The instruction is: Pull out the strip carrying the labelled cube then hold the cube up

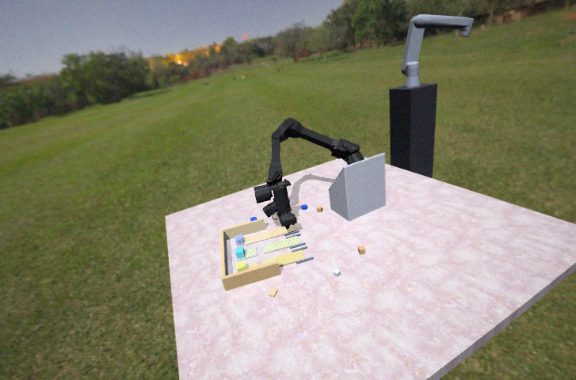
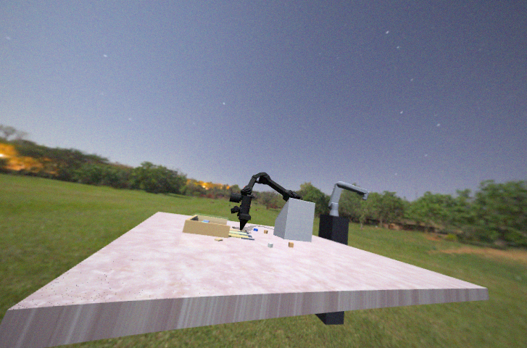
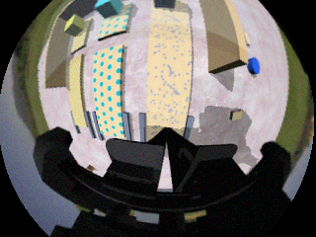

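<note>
Now: the labelled cube 21 cm ahead of my gripper tip, 1 cm to the right of it and 1 cm above it.
</note>
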